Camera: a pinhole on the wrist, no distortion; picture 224 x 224 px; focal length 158.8 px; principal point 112.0 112.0 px. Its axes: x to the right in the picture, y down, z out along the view. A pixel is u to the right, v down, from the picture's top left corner.
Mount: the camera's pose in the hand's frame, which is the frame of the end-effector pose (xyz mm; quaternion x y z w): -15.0 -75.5 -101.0 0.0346 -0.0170 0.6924 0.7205
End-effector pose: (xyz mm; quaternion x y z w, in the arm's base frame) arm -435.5 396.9 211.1 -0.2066 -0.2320 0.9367 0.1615
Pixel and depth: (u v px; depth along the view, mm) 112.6 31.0 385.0
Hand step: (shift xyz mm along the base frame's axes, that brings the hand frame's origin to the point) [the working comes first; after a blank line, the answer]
In the camera's frame: 1.5 -196.4 385.0

-269.7 66.0 219.9
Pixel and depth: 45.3 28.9 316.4
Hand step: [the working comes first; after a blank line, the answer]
In the camera's frame: -132.9 -165.6 316.4

-175.0 186.6 233.3
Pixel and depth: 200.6 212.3 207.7
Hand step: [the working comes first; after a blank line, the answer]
In the camera's frame: 115.9 131.2 207.7

57.1 -122.8 122.8
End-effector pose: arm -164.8 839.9 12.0 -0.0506 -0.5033 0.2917 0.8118
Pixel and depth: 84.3 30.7 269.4
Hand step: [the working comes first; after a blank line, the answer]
In the camera's frame: -47.0 -137.9 269.4

-32.5 -88.9 234.0
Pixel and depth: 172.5 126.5 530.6
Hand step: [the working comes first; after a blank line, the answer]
In the camera's frame: 202.1 48.4 530.6

-427.3 -43.0 149.7
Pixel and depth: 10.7 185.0 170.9
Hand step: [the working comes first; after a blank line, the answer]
In the camera's frame: -109.0 78.6 170.9

-2.3 -222.4 29.8
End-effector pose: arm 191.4 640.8 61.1 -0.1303 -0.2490 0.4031 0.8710
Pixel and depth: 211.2 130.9 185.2
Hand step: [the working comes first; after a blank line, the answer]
In the camera's frame: 115.7 22.0 185.2

-82.6 -1.7 57.2
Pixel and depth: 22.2 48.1 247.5
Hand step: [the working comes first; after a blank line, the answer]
In the camera's frame: -140.0 -99.6 247.5

126.0 -83.6 241.2
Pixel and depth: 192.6 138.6 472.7
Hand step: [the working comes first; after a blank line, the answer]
In the camera's frame: 239.9 79.2 472.7

-334.5 38.6 247.7
